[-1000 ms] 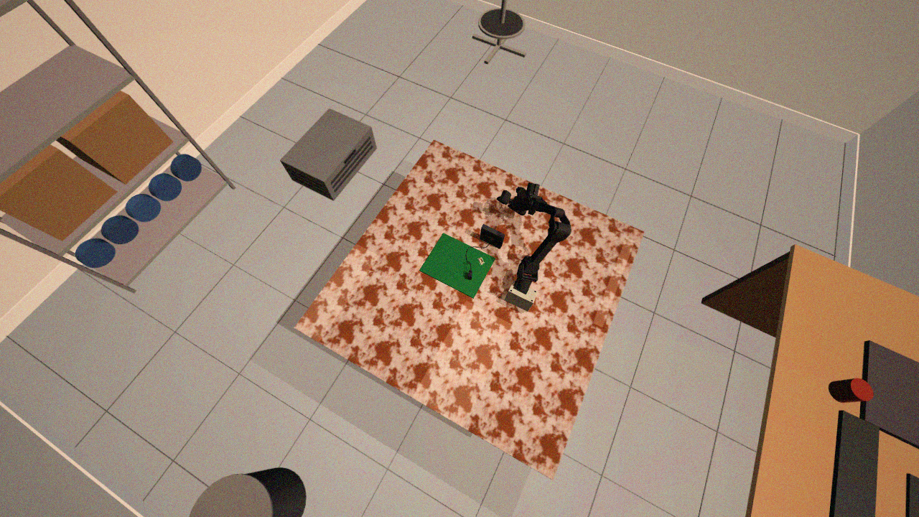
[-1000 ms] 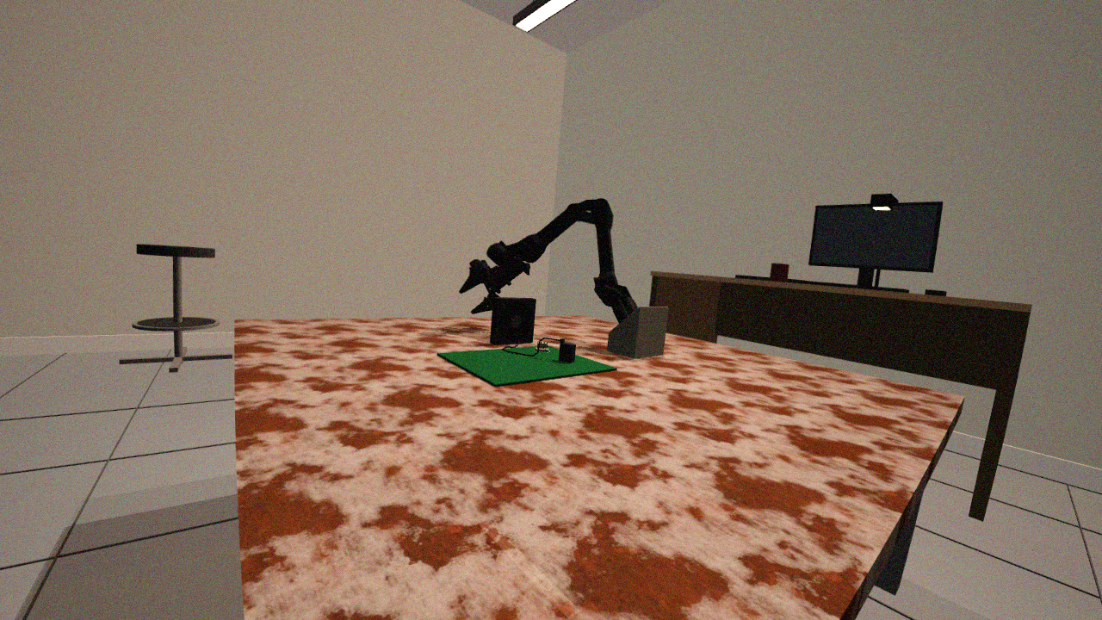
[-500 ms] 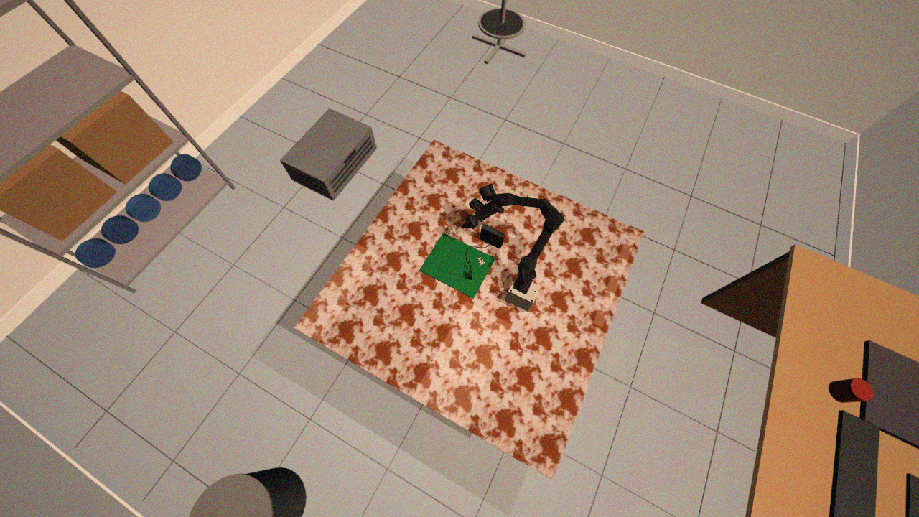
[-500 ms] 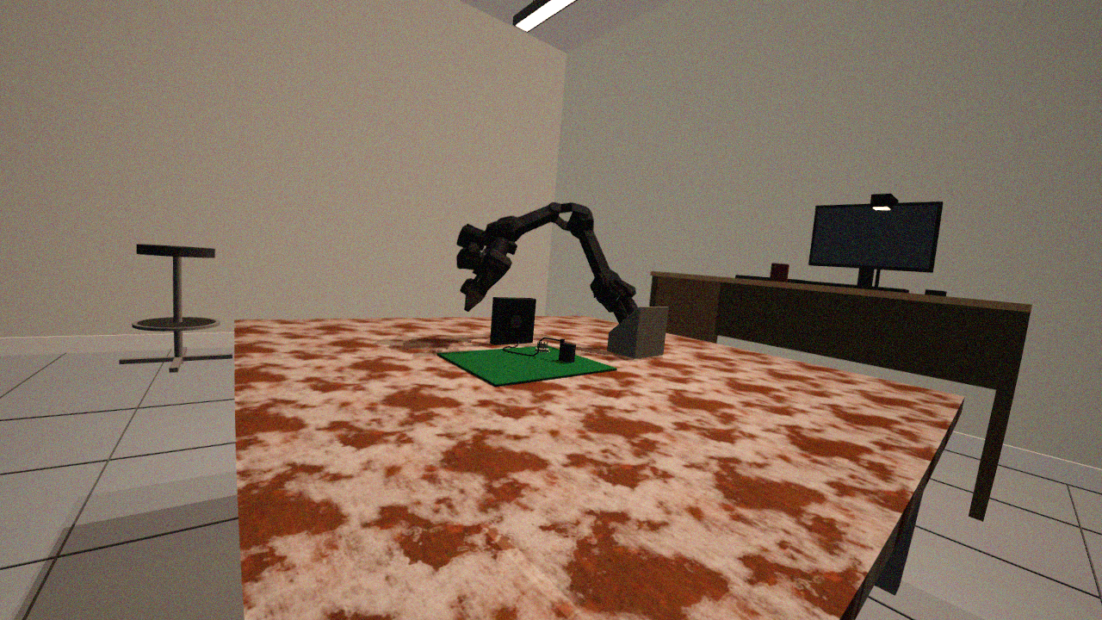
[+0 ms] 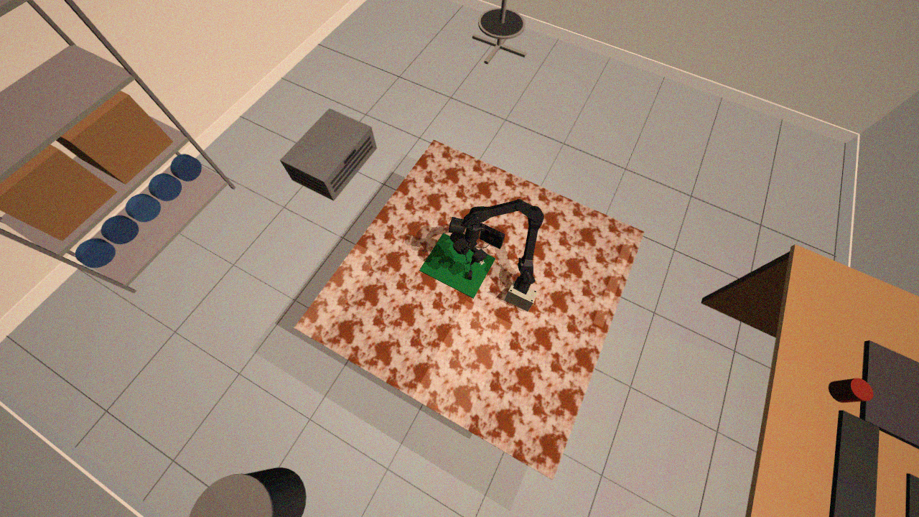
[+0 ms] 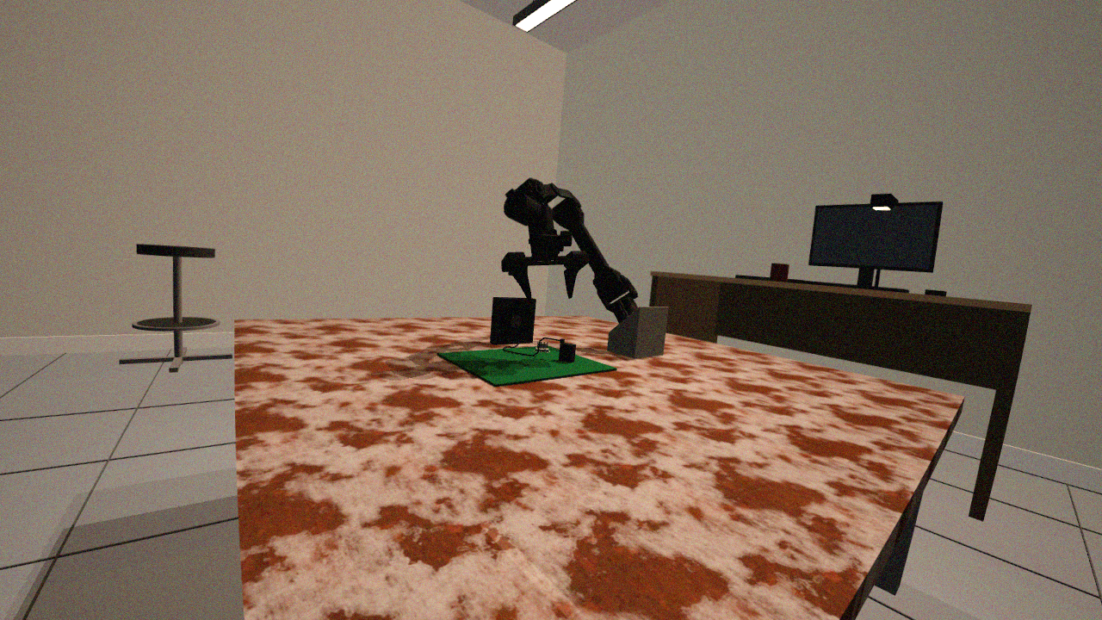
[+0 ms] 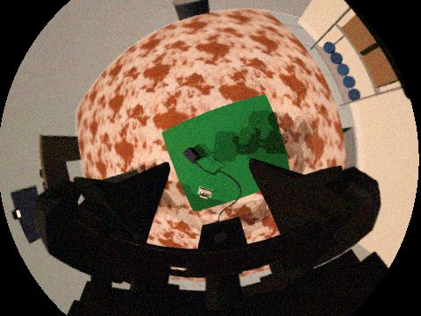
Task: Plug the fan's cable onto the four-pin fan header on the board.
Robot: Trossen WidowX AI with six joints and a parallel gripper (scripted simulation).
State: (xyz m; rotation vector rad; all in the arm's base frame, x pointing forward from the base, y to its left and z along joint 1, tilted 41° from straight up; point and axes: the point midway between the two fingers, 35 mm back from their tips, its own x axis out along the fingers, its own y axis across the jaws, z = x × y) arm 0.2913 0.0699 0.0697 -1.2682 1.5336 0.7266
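The black plug lies 4 cm behind my gripper tip, 2 cm to the left of it and 12 cm below it. The rest, counted from my gripper tip: green board 4 cm ahead, 1 cm to the right, 15 cm below; white four-pin header 5 cm behind, 8 cm to the right, 14 cm below; black fan 4 cm behind, 20 cm to the right, 8 cm below.
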